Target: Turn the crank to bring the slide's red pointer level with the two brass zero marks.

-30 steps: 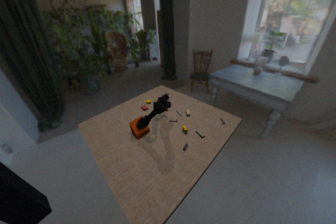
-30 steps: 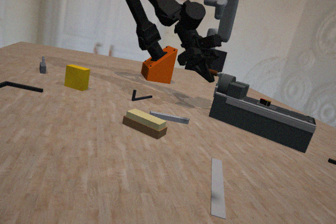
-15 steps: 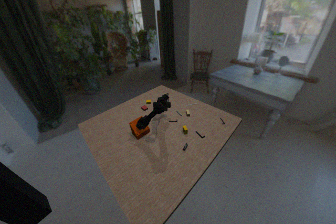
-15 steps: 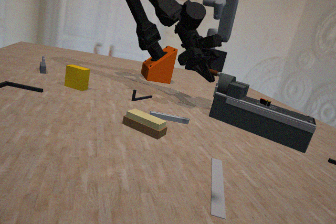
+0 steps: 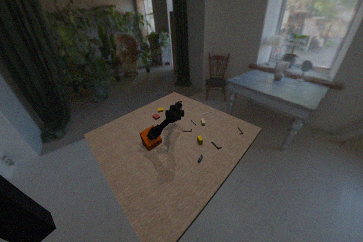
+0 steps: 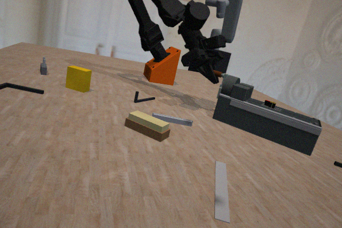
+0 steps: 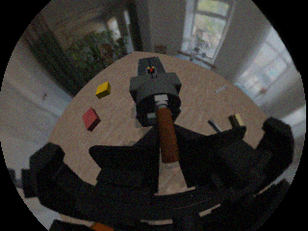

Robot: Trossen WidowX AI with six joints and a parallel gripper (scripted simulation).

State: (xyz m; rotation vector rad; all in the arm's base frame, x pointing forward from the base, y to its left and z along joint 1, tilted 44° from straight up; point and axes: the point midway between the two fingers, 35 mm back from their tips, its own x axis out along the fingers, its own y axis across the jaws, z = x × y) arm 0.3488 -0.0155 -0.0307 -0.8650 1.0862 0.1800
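My gripper tip is 3 cm below the brown crank handle, 1 cm to the left of it and 1 cm past it. From my gripper tip the other things lie so: red pointer (13 cm ahead, 8 cm to the left, 1 cm below); red block (25 cm to the left, 8 cm below, 7 cm behind); grey bar (17 cm to the right, 9 cm below, 8 cm ahead).
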